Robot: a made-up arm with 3 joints. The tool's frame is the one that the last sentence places.
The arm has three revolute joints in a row. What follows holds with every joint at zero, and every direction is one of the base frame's. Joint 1 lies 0.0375 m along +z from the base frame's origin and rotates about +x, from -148.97 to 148.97 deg. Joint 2 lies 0.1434 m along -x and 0.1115 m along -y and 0.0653 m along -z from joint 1 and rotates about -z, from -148.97 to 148.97 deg. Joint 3 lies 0.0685 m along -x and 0.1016 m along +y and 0.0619 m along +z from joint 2 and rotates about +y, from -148.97 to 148.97 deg. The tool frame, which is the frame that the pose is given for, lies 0.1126 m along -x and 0.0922 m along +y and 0.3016 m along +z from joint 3; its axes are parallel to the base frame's.
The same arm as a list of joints. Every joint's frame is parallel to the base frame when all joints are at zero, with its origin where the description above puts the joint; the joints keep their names.
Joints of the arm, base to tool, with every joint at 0 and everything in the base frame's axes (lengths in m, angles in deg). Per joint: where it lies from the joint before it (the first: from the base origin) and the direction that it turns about. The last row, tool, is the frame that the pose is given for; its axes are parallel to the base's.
joint 1: origin 0 0 0.0375 axis 1 0 0
joint 2: origin -0.1434 -0.1115 -0.0653 axis 0 0 -1
joint 3: origin -0.0685 0.1016 0.0619 axis 0 1 0
tool: origin -0.1126 0.0922 0.3016
Joint limits (deg, base to tool): -148.97..148.97 -148.97..148.97 -148.97..148.97

